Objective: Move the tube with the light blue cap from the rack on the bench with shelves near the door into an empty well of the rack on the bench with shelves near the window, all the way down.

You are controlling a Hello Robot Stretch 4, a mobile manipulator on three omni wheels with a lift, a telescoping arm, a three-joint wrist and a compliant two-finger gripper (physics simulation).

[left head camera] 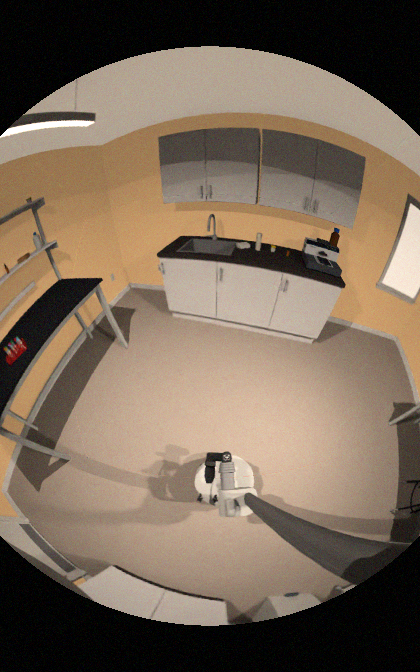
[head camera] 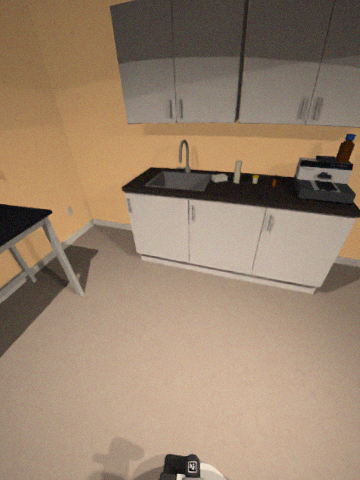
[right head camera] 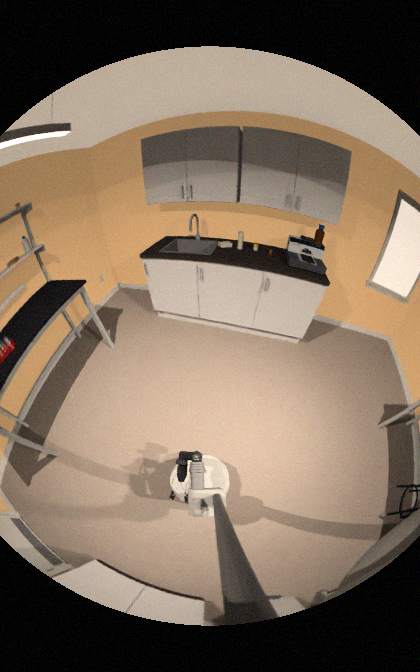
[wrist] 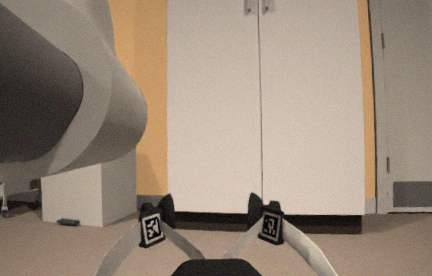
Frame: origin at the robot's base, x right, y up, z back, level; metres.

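Seen in the pictures: hand at its tool point: (left head camera: 207, 499) (right head camera: 179, 498) (wrist: 211, 214).
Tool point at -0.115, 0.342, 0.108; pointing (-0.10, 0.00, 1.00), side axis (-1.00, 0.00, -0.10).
Offsets run from my tool point to a thing's top centre, as dx, dy, dz. Level surfaces: height alone.
A red rack @(-1.330, +0.602, -0.660) (left head camera: 16, 353) (right head camera: 6, 351) with several tubes stands on the black bench @(dy +0.545) (left head camera: 62, 302) (right head camera: 47, 302) (head camera: 17, 222) with shelves at the left, on the door's side of the room. Its caps show in mixed colours, with a pale bluish one among them, but are too small to tell apart surely. My gripper (wrist: 211, 211) (left head camera: 207, 499) (right head camera: 179, 497) is open and empty, low beside my base and far from the rack. The window (left head camera: 402, 255) (right head camera: 397, 252) is at the right; the rack near it does not show.
A sink counter (head camera: 225, 232) (left head camera: 245, 295) (right head camera: 227, 292) stands along the far wall. Bench legs (left head camera: 406, 415) (right head camera: 400, 416) show at the right edge. A tall white cabinet (wrist: 215, 100), a grey door (wrist: 410, 100) and a white box @(+0.577, +0.081, +1.438) (wrist: 72, 195) show in the wrist view.
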